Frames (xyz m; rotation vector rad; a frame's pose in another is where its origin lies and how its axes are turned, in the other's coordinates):
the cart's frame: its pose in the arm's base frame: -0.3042 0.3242 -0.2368 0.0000 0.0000 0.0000
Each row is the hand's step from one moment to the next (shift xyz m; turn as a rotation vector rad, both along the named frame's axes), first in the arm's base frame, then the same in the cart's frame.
Working: the arm's base frame: its pose in the cart's frame: 0.3042 -0.3242 0.2368 0.0000 0.0000 0.0000

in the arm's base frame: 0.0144 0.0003 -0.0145 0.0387 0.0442 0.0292
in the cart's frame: 0.0144 0.0003 -0.0145 0.0387 0.0442 0.0292
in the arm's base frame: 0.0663 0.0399 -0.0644 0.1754 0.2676 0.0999
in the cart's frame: 0.0663 0.0399 -0.0644 0.1754 0.2676 0.0999
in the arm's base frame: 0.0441 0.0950 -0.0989 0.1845 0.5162 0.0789
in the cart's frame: 0.0441 0.0950 -0.0989 0.1845 0.5162 0.0789
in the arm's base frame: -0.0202 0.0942 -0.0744 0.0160 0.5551 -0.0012
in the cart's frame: -0.0202 0.0942 -0.0744 0.0160 0.5551 -0.0012
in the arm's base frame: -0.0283 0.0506 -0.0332 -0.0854 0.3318 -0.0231
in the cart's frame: -0.0283 0.0506 -0.0332 -0.0854 0.3318 -0.0231
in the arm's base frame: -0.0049 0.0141 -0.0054 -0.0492 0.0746 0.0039
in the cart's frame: -0.0049 0.0141 -0.0054 -0.0492 0.0746 0.0039
